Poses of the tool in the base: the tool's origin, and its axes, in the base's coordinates. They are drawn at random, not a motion.
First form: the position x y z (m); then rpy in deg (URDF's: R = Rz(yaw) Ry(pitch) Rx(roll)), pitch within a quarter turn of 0, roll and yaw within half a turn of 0.
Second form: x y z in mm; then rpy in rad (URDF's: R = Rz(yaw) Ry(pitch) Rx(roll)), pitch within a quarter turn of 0, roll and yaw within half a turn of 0. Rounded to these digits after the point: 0 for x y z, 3 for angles.
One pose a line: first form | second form
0.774, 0.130, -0.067, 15.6, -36.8, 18.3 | 774, 130, -67, 0.272, -0.642, 0.319
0.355, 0.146, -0.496, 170.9, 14.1, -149.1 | 355, 146, -496, 2.983, 0.246, -2.602
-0.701, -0.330, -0.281, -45.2, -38.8, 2.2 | -701, -330, -281, -0.789, -0.677, 0.038
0.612, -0.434, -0.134, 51.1, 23.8, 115.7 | 612, -434, -134, 0.892, 0.415, 2.019
